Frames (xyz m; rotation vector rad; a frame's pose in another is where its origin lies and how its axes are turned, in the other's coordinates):
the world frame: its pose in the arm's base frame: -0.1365 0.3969 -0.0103 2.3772 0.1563 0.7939
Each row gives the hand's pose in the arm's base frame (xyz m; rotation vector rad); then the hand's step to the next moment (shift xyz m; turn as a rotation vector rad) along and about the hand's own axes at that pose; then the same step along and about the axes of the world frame.
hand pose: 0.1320 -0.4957 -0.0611 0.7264 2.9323 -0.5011
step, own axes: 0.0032 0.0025 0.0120 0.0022 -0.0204 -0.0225
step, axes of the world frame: -0.0078 -0.0069 0.0071 0.0018 0.0237 -0.0190
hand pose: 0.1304 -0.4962 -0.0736 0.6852 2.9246 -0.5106
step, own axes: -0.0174 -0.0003 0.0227 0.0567 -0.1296 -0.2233
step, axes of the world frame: -0.0009 0.0001 0.0286 0.0269 0.1584 -0.2099
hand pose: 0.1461 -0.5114 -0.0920 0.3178 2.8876 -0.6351
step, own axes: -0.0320 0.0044 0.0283 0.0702 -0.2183 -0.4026
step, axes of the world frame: 0.0143 -0.0040 0.0403 0.0792 0.2767 -0.3631
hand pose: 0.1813 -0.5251 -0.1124 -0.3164 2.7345 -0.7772
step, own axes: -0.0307 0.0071 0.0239 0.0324 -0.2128 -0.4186
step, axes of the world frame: 0.0212 -0.0154 0.0296 0.1189 0.2666 -0.3692
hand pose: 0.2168 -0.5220 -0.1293 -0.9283 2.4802 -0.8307
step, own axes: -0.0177 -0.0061 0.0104 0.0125 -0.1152 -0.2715
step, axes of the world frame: 0.0173 -0.0061 0.0110 0.0724 0.1495 -0.2440
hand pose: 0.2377 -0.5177 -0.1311 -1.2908 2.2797 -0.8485
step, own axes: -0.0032 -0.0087 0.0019 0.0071 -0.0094 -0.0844
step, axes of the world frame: 0.0086 0.0030 0.0026 0.0009 0.0313 -0.0793
